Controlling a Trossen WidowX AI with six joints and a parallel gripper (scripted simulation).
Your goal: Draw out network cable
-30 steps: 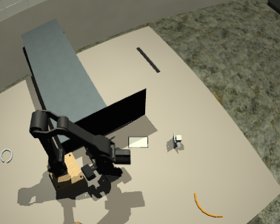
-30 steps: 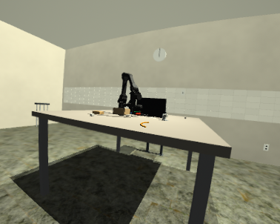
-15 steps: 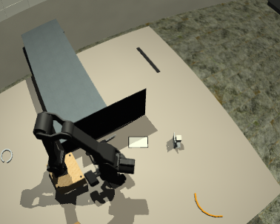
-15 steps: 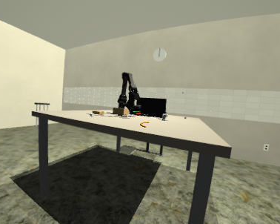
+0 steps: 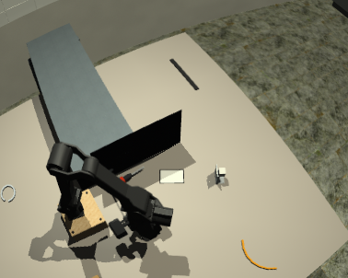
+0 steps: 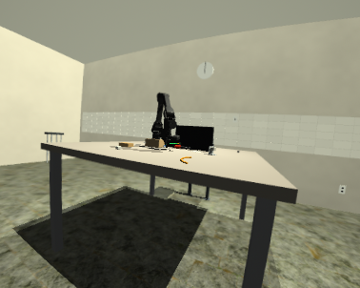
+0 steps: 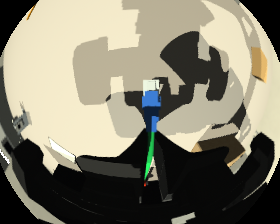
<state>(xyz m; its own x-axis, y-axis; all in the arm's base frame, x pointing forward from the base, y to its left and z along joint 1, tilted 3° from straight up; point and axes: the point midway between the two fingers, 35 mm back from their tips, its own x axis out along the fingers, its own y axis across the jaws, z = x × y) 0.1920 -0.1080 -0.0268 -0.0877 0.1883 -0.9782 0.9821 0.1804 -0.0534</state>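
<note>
Now: the white rectangle 190 mm ahead of my hand, 130 mm to the left of it and 40 mm below it. From my hand the other things lie so: long grey cover (60 mm behind, 660 mm to the left, 60 mm above); then blue plug (10 mm ahead, 30 mm to the right, 20 mm below); then network jack (340 mm ahead, 50 mm to the left).
</note>
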